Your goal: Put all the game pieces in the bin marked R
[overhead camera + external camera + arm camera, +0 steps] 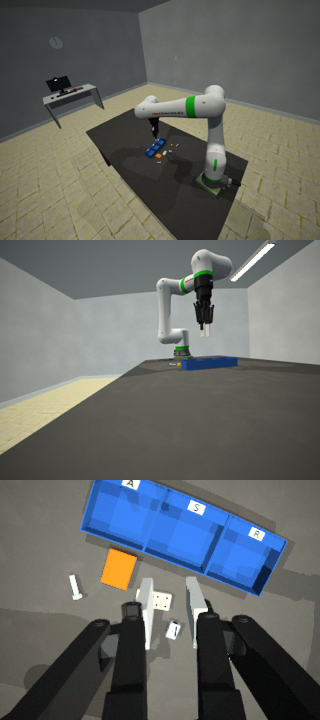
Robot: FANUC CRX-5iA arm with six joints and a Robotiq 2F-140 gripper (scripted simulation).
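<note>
My hand is 17 cm above the yellow die, 12 cm to the left of it and 9 cm past it. From my hand the other things lie so: white domino (18 cm below, 7 cm behind); orange tile (18 cm below, 6 cm to the left, 4 cm behind); blue bin (16 cm below, 4 cm ahead, 1 cm to the right).
</note>
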